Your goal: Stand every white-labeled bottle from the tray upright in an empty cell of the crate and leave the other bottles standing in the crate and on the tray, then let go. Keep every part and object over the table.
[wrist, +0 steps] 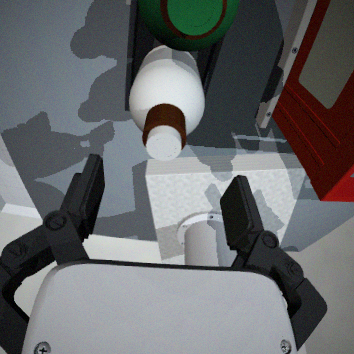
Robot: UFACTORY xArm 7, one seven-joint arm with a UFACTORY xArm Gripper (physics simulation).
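Places are measured from the arm's base along level axes (x ahead, y left, z up), in centimetres.
Pixels of known places: gripper, fingertip midpoint: (167,178); arm's base at its link origin: (206,231).
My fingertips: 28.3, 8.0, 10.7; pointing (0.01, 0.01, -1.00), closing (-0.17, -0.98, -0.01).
Note:
For each thing: its top centre in the pictures, then the offset to it from my fingertips, as dx, dy, dz. "pt": a spot on its surface instead. Level surfaces: height alone.
- white-labeled bottle at its top centre: (163,147) +0.6, +0.4, -2.5
- dark tray at a spot on its surface: (128,85) pt -0.4, +5.4, -16.0
- green bottle at its top centre: (194,6) +9.3, -1.1, -2.5
- red crate at a spot on its surface: (312,115) pt +1.1, -14.2, -8.1
- pale metal strip at a spot on its surface: (287,62) pt +3.9, -13.5, -15.5
- blue-grey table at its surface level: dz -18.5
A white-labeled bottle (167,92) with a brown neck and a white cap stands at the near end of the dark tray (128,85), at the upper middle of the wrist view. A green bottle (195,15) stands behind it on the tray and is cut off by the top edge. Part of the red crate (312,115) shows at the right; its cells do not show. My gripper (167,178) is open, with nothing between its fingers. In the view its fingertips are below the white-labeled bottle's cap, apart from it.
A white textured base block (170,192) with the arm's round grey base column (202,245) lies beyond the fingers. A pale metal strip (287,62) runs beside the crate. Shadows fall across the blue-grey table (40,75), whose near edge shows lower down.

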